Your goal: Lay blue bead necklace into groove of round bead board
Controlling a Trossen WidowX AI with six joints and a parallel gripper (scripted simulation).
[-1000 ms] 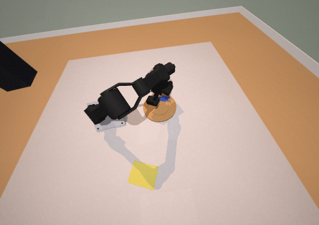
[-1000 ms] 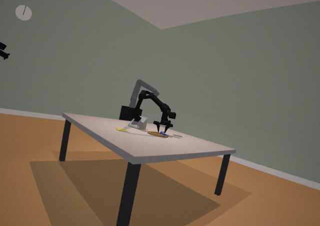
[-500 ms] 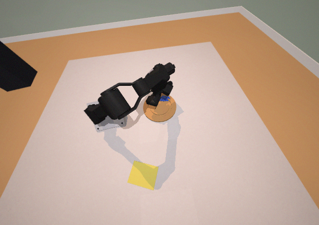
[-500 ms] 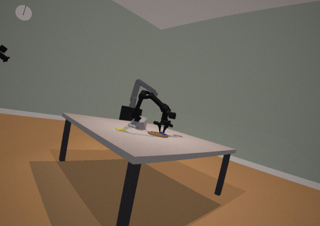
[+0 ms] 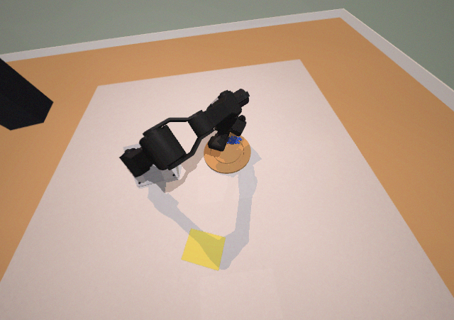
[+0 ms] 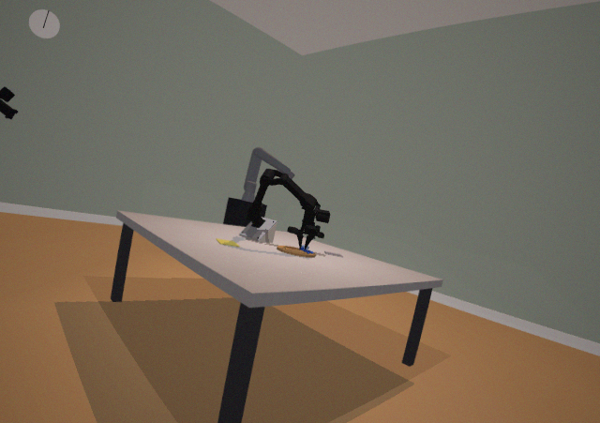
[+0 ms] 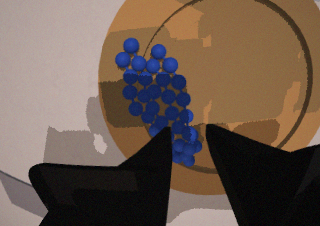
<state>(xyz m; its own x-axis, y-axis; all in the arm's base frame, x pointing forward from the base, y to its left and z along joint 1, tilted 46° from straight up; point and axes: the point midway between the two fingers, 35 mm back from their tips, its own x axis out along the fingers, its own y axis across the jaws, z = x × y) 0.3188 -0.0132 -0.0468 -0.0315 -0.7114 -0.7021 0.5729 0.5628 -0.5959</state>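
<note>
Now: the round bead board 10 mm behind my gripper tip, 40 mm to the right of it and 10 mm below it. From my gripper tip the other things lie so: yellow square patch (170 mm behind, 370 mm to the right, 20 mm below); then flat grey tile (30 mm ahead, 270 mm to the left, 20 mm below); then light blue cube (90 mm behind, 160 mm to the left, 10 mm below).
</note>
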